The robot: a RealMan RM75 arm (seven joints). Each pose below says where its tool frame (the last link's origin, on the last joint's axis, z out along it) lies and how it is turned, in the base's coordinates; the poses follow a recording.
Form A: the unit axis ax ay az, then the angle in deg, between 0 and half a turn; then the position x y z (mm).
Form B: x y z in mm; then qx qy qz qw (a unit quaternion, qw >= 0). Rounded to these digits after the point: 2 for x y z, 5 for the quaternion.
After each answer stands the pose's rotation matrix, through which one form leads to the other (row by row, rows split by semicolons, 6 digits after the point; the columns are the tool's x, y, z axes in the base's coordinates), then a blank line. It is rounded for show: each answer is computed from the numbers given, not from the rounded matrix.
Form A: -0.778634, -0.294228, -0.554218, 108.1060, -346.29, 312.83, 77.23
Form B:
-346.29, 312.83, 77.23, -0.63035, -0.23820, -0.44867, 0.58704
0.483910 0.827069 0.285985; -0.226481 -0.197302 0.953823; 0.845303 -0.526335 0.091839

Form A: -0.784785, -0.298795, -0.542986, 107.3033, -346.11, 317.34, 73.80
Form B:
-346.11, 317.34, 73.80, -0.63209, -0.24066, -0.43734, 0.59269
0.501641 0.822647 0.267598; -0.214178 -0.181597 0.959766; 0.838143 -0.538772 0.085096

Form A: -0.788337, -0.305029, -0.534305, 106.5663, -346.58, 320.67, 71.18
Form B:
-346.58, 320.67, 71.18, -0.63193, -0.24451, -0.42830, 0.59786
0.513549 0.821155 0.248943; -0.203098 -0.165553 0.965061; 0.833678 -0.546166 0.081755

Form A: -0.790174, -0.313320, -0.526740, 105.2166, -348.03, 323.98, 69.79
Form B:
-348.03, 323.98, 69.79, -0.62780, -0.24893, -0.41850, 0.60726
0.525786 0.820832 0.223125; -0.195714 -0.138533 0.970827; 0.827796 -0.554115 0.087810

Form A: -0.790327, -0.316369, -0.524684, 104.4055, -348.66, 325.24, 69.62
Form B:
-348.66, 325.24, 69.62, -0.62450, -0.24999, -0.41460, 0.61287
0.531228 0.820427 0.211413; -0.195948 -0.123793 0.972769; 0.824258 -0.558189 0.094999

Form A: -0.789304, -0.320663, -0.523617, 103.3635, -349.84, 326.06, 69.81
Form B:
-349.84, 326.06, 69.81, -0.61927, -0.25159, -0.41082, 0.62003
0.535865 0.821038 0.196836; -0.197840 -0.104538 0.974644; 0.820797 -0.561220 0.106416

